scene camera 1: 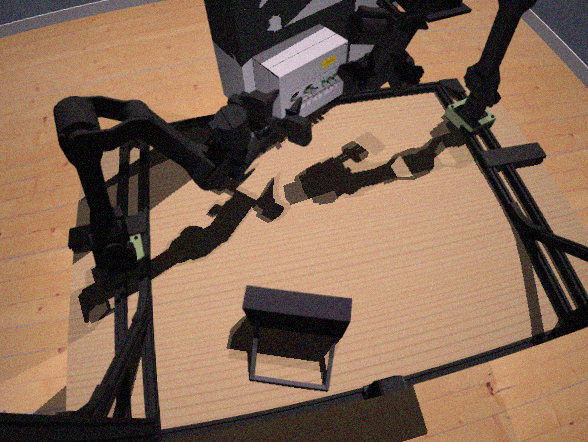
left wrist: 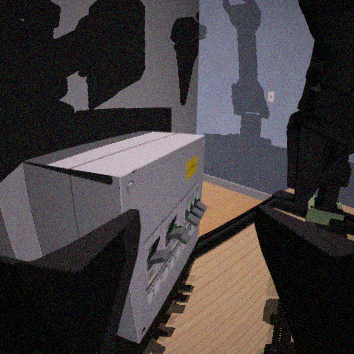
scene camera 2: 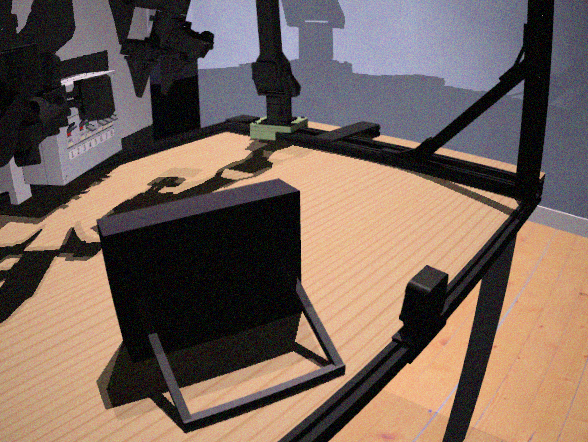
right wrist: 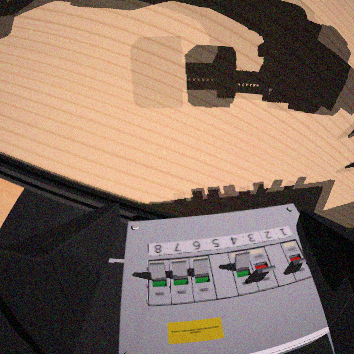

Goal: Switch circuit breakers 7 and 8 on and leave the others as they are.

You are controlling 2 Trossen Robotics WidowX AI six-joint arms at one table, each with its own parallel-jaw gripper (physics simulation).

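Places are measured from the left arm's base along level axes (x right, y up, z back), in millimetres.
Pixels of known places: left gripper, fingertip midpoint: [scene camera 1: 289,94] [left wrist: 198,216] [scene camera 2: 69,95]; right gripper, fingertip midpoint: [scene camera 1: 362,93] [left wrist: 293,194] [scene camera 2: 151,95] [right wrist: 213,217]; left arm's base, origin of the base link: [scene camera 1: 121,259]; right arm's base, origin of the base link: [scene camera 1: 472,111] [left wrist: 325,203] [scene camera 2: 279,120].
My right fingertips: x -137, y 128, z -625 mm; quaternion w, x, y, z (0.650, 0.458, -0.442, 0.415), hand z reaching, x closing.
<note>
Ahead of a thing's pixels: the offset from my right fingertips to its top centre. "pt": to the spot under its first point. Level surfaces: height alone.
The grey breaker box [scene camera 1: 320,47] [scene camera 2: 54,155] [left wrist: 160,190] [right wrist: 142,320] stands at the table's far side. In the right wrist view, its numbers appear upside down, 8 to 1 from left. Breaker 8 {pt dx -129, dy -37, dz +7 mm} [right wrist: 159,283], breaker 7 {pt dx -122, dy -36, dz +26 mm} [right wrist: 180,282], breaker 6 {pt dx -115, dy -37, dz +45 mm} [right wrist: 202,279] and breaker 4 {pt dx -102, dy -36, dz +84 mm} [right wrist: 243,273] show green; breaker 3 {pt dx -94, dy -40, dz +103 mm} [right wrist: 261,266] and breaker 1 {pt dx -73, dy -33, dz +131 mm} [right wrist: 295,259] show red. My right gripper [right wrist: 213,217] is open and empty, its fingers spread either side of the box face, touching no lever that I can see. My left gripper [left wrist: 198,216] is partly open and empty near the box's low-number end.
A black panel on a stand [scene camera 1: 297,306] [scene camera 2: 210,280] stands on the table toward the front. Black frame rails [scene camera 1: 457,360] [scene camera 2: 475,172] edge the wooden table {dy -153 mm} [scene camera 1: 400,270]. Dark arm shadows cross the tabletop.
</note>
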